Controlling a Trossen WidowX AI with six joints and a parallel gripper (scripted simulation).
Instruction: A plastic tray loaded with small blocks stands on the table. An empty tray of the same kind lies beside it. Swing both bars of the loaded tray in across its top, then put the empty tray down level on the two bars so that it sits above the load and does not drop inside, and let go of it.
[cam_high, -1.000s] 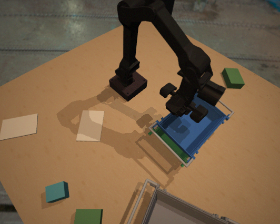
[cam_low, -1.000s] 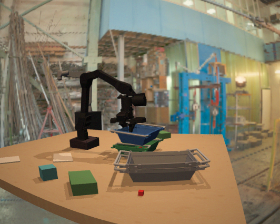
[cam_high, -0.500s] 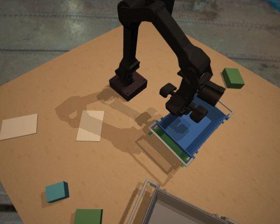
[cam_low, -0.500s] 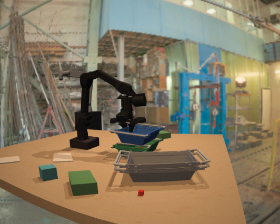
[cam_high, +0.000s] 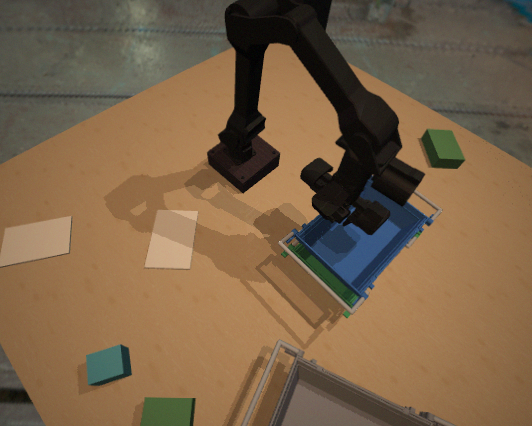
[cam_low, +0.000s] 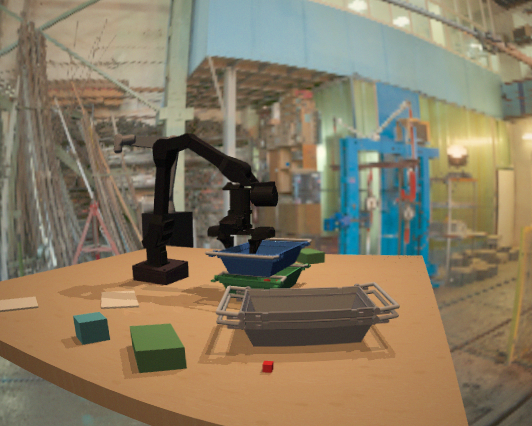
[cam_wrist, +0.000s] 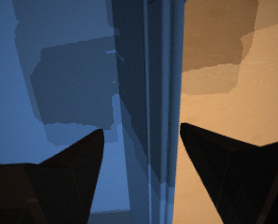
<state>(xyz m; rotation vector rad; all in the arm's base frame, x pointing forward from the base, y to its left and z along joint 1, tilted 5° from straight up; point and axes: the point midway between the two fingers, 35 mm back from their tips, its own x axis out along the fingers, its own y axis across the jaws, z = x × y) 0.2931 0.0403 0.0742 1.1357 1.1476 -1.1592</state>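
The blue tray lies 7 cm ahead of my gripper tip and 3 cm above it. From my gripper tip the other things lie so: teal block 5 cm behind, 52 cm to the right, 6 cm below.
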